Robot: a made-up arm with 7 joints.
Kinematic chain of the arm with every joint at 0, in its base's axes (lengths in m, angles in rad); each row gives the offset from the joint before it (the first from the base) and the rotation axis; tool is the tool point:
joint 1: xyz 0 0 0.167 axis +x
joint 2: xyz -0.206 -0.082 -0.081 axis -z
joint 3: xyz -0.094 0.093 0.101 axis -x
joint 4: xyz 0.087 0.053 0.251 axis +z
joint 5: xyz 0.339 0 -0.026 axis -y
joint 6: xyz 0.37 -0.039 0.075 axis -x
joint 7: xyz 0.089 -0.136 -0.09 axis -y
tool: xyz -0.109 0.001 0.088
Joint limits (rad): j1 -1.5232..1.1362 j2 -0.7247..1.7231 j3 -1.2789..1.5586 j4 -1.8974..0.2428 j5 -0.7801..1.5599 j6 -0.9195..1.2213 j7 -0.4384..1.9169
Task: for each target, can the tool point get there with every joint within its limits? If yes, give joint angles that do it. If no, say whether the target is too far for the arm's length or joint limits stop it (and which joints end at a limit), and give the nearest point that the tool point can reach.
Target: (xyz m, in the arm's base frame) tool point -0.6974 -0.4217 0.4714
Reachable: yes | joints 0.6061 1.0202 -0.0565 -1.5927 0.4619 0.5155 0.0392
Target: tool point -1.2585 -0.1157 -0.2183
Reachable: no: joint limits stop it (at a limit: joint 1, joint 4, joint 6, joint 7) | nearest point -0.9582 -0.0957 -0.1281 | short by 0.314 m
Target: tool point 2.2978 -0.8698 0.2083
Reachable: no: too far | nearest point 0.6836 -0.3640 0.1843 | short by 1.692 m
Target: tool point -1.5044 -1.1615 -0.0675
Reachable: no: too far | nearest point -0.7615 -0.6649 0.0328 | short by 0.899 m
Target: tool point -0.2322 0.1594 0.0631
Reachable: no: joint limits stop it (at a limit: joint 2, joint 4, joint 5) | nearest point -0.3228 0.2821 -0.0169 | short by 0.172 m
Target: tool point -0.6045 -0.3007 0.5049
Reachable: yes | joints -0.8675 1.1865 -0.3001 -1.1640 0.0577 -0.7325 0.8049
